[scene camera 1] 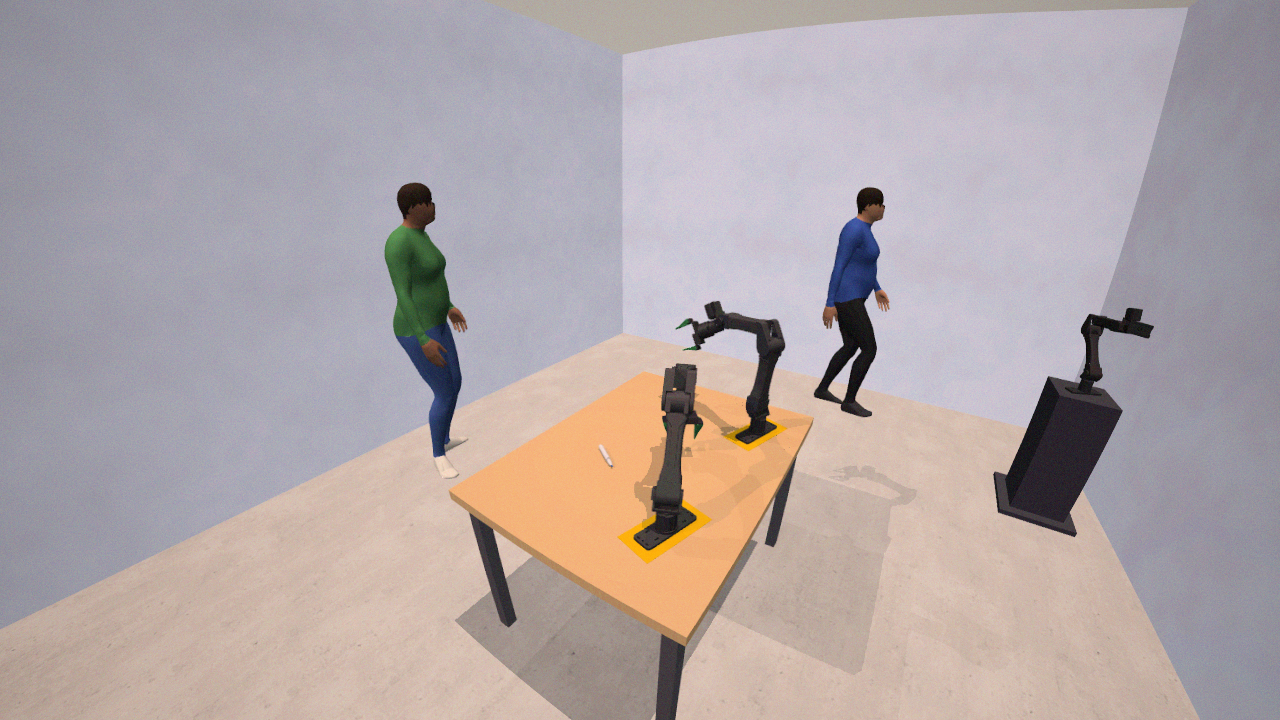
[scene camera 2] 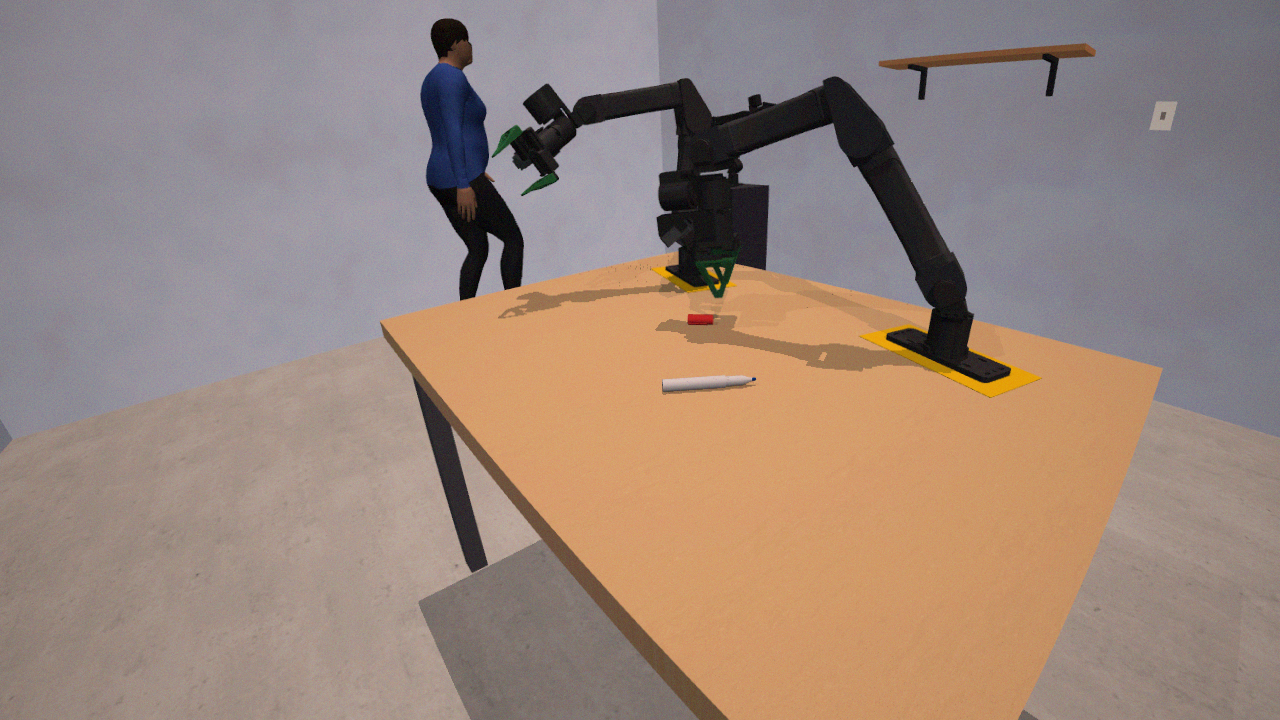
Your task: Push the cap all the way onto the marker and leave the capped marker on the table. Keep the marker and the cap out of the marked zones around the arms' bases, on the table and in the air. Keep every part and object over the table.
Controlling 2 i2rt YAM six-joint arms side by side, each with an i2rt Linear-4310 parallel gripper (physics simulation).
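Frame: origin at the left arm's base, x ahead, y left, z up, level; metres.
Where they show: left gripper, between the fingertips: (scene camera 2: 721,290); right gripper, between the fingertips: (scene camera 1: 679,339) (scene camera 2: 508,176); left arm's base, origin of its link: (scene camera 1: 665,528) (scene camera 2: 943,355); right arm's base, origin of its link: (scene camera 1: 756,432) (scene camera 2: 690,276).
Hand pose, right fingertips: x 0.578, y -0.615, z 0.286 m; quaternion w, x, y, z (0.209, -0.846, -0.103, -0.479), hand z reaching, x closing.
Each offset is from my right fingertips to the top centre of the thing. Level surfaces: height alone.
A white marker {dx -0.178, dy +0.536, dz -0.268 m} (scene camera 1: 605,454) (scene camera 2: 702,384) lies uncapped on the table {dz -0.286 m} (scene camera 1: 554,483) (scene camera 2: 805,501), its dark blue nib toward the right in scene camera 2. A separate red cap {dx -0.290, dy +0.295, dz -0.267 m} (scene camera 2: 699,319) lies on its side beyond the marker; it does not show in scene camera 1. My left gripper (scene camera 1: 682,431) (scene camera 2: 717,291) is open and empty, pointing down low over the table; in scene camera 2 its green fingers appear just above and right of the cap, their exact gap unclear. My right gripper (scene camera 1: 682,338) (scene camera 2: 509,175) is open and empty, raised high, far from marker and cap.
Yellow marked zones surround the left arm's base (scene camera 1: 650,553) (scene camera 2: 993,388) and the right arm's base (scene camera 1: 747,445) (scene camera 2: 665,275). The left forearm crosses in front of the right arm in scene camera 2. Two people stand away from the table in scene camera 1.
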